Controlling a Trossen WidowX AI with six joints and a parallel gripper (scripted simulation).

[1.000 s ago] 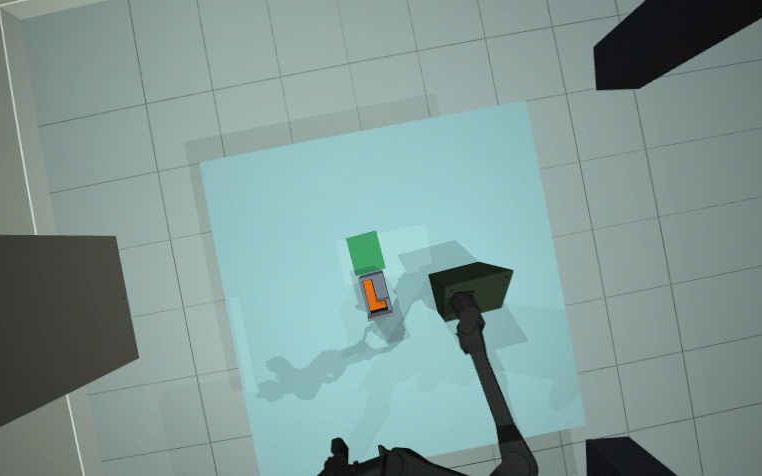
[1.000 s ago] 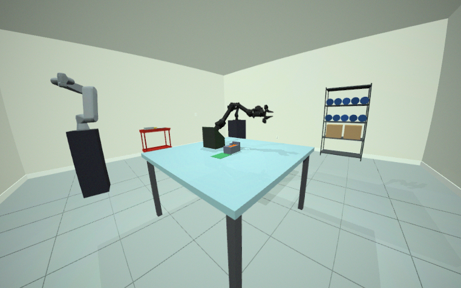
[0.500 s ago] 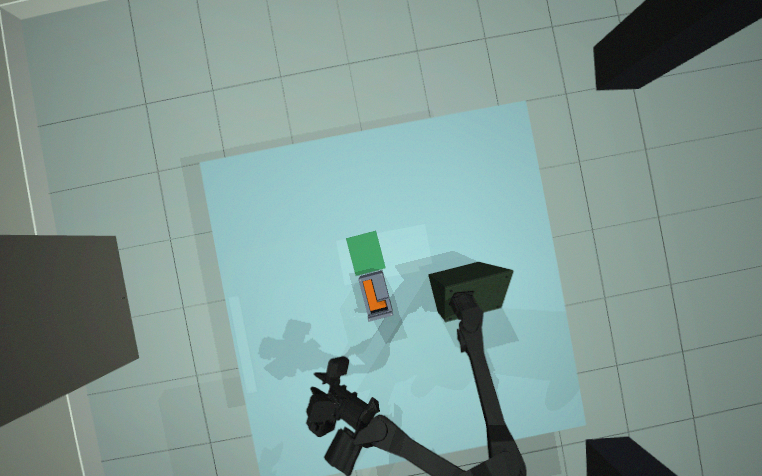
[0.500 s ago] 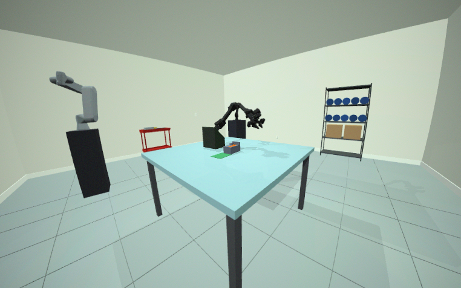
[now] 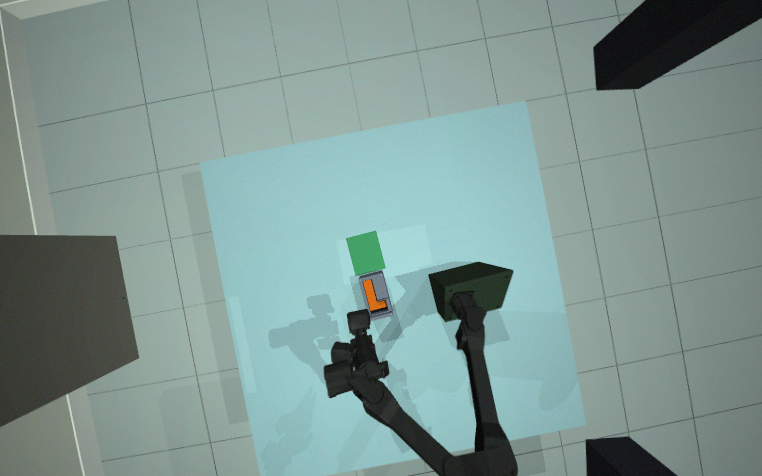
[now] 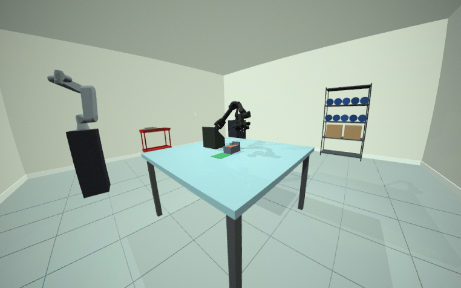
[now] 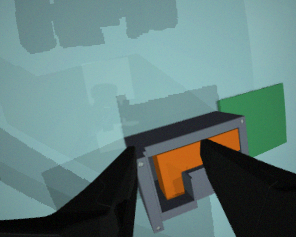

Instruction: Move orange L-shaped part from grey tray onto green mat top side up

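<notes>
My gripper tip is now 110 mm above the orange L-shaped part, 60 mm to the left of it and 60 mm past it. Also, from my gripper tip: green mat: 220 mm to the right, 170 mm below, 30 mm behind.
</notes>
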